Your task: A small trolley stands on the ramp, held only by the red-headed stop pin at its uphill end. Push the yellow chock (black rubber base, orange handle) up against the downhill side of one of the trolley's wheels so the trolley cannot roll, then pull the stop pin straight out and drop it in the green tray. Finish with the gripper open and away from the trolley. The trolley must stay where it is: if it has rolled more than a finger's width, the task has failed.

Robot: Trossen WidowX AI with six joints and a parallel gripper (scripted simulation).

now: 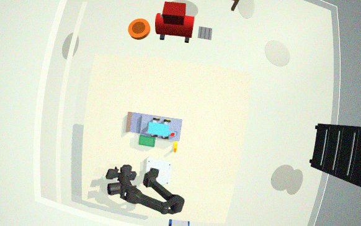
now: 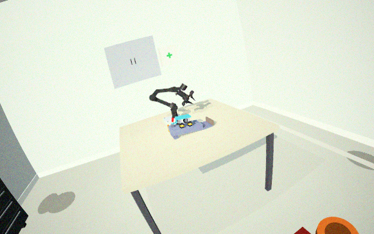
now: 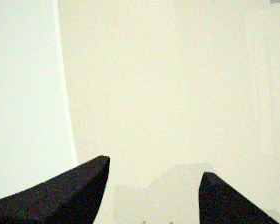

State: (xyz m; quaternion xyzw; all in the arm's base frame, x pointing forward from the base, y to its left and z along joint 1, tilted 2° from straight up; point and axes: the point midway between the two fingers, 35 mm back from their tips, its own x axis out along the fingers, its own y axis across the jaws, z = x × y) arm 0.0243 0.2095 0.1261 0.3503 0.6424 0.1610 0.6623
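My gripper tip is 350 mm to the left of the yellow chock, 190 mm short of it and 140 mm above it. Also, from my gripper tip: cyan trolley: 310 mm ahead, 220 mm to the right, 50 mm below; then brown end wall: 290 mm ahead, 130 mm below, 30 mm to the left; then green tray: 180 mm ahead, 170 mm below, 130 mm to the right.
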